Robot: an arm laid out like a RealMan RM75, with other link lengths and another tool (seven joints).
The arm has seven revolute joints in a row. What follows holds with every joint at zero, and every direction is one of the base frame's.
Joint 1 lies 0.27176 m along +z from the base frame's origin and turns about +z.
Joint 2 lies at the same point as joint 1 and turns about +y.
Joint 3 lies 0.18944 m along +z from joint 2 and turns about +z.
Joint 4 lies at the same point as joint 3 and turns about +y.
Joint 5 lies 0.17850 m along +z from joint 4 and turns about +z.
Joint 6 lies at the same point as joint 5 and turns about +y.
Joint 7 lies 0.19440 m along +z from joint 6 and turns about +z.
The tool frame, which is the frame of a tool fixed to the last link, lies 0.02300 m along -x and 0.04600 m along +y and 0.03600 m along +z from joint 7; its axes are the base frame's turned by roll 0.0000, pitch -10.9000 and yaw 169.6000 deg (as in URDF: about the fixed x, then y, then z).
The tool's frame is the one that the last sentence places.
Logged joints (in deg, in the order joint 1, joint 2, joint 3, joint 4, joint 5, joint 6, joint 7), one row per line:
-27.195, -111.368, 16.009, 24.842, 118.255, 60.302, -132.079
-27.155, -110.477, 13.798, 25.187, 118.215, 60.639, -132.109
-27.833, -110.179, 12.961, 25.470, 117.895, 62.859, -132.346
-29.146, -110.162, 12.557, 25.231, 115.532, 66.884, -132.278
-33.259, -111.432, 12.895, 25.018, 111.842, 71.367, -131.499
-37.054, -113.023, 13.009, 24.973, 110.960, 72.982, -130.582
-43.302, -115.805, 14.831, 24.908, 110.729, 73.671, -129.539
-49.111, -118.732, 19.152, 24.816, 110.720, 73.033, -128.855
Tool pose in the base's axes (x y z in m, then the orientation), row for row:
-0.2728, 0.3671, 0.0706, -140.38, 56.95, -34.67
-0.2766, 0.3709, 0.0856, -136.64, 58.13, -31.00
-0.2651, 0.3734, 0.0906, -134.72, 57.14, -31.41
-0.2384, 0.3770, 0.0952, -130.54, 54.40, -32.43
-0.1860, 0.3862, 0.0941, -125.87, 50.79, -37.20
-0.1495, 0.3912, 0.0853, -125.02, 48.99, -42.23
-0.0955, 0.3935, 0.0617, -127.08, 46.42, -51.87
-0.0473, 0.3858, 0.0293, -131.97, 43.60, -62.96
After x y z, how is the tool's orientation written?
As angles about the fixed x, y, z axes (roll, pitch, yaw), in degrees.
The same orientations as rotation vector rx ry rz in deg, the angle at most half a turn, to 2 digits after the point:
-106.56, 57.59, 48.79
-104.95, 55.71, 49.81
-103.72, 56.32, 47.34
-101.27, 57.37, 41.33
-96.54, 60.88, 31.83
-93.80, 64.35, 26.30
-90.99, 71.05, 18.96
-89.31, 79.25, 12.75

